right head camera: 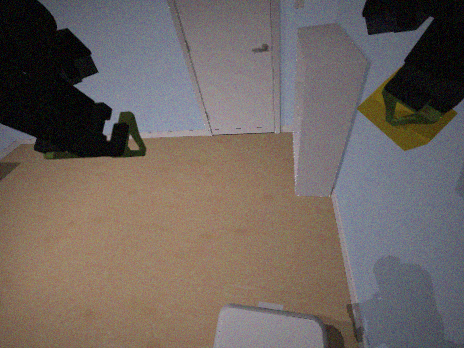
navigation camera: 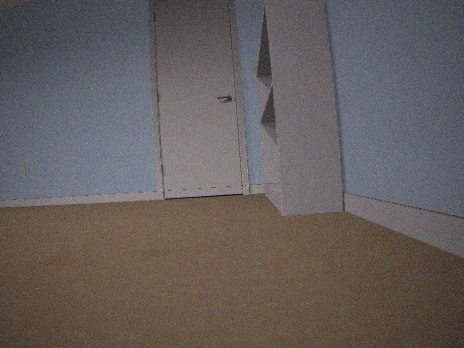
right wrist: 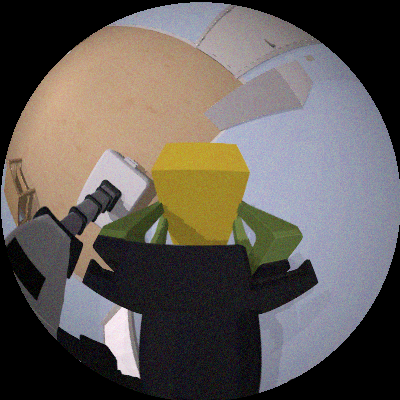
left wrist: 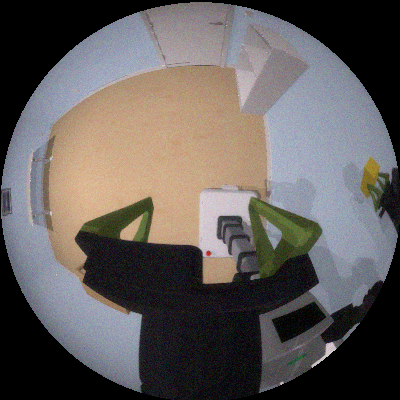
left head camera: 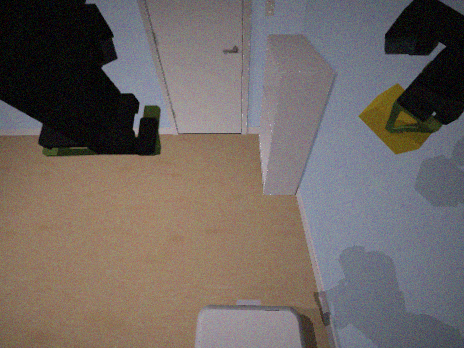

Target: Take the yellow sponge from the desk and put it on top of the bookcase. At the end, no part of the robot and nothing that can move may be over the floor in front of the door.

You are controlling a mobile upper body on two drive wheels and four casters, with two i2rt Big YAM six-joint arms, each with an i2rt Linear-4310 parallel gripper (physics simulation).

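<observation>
The yellow sponge is held between the fingers of my right gripper, in front of the blue wall at the right of the head views. My left gripper is open and empty, at the left of the head views. The tall pale bookcase stands in the corner beside the door. The sponge is apart from it. The desk is not identifiable.
My white base shows low in the head views, near the right wall. Wooden floor lies between base and door. A low framed object stands at the far left of the left wrist view.
</observation>
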